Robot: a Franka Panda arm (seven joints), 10 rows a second.
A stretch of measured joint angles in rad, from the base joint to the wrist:
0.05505 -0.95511 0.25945 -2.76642 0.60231 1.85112 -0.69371
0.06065 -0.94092 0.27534 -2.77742 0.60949 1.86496 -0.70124
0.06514 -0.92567 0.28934 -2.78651 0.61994 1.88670 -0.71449
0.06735 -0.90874 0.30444 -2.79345 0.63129 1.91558 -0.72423
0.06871 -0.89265 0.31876 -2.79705 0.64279 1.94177 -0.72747
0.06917 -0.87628 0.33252 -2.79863 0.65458 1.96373 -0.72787
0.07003 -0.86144 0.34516 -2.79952 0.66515 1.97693 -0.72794
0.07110 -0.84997 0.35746 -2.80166 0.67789 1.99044 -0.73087
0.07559 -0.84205 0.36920 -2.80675 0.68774 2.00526 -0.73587
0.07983 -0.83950 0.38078 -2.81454 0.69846 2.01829 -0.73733
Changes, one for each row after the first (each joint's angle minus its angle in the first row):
0.00560 0.01419 0.01589 -0.01100 0.00718 0.01384 -0.00753
0.01009 0.02944 0.02989 -0.02009 0.01763 0.03558 -0.02078
0.01230 0.04637 0.04499 -0.02703 0.02898 0.06446 -0.03052
0.01366 0.06246 0.05931 -0.03063 0.04048 0.09065 -0.03376
0.01412 0.07883 0.07307 -0.03221 0.05227 0.11261 -0.03416
0.01498 0.09367 0.08571 -0.03310 0.06284 0.12581 -0.03423
0.01605 0.10514 0.09801 -0.03524 0.07558 0.13932 -0.03716
0.02054 0.11306 0.10975 -0.04033 0.08543 0.15414 -0.04216
0.02478 0.11561 0.12133 -0.04812 0.09615 0.16717 -0.04362

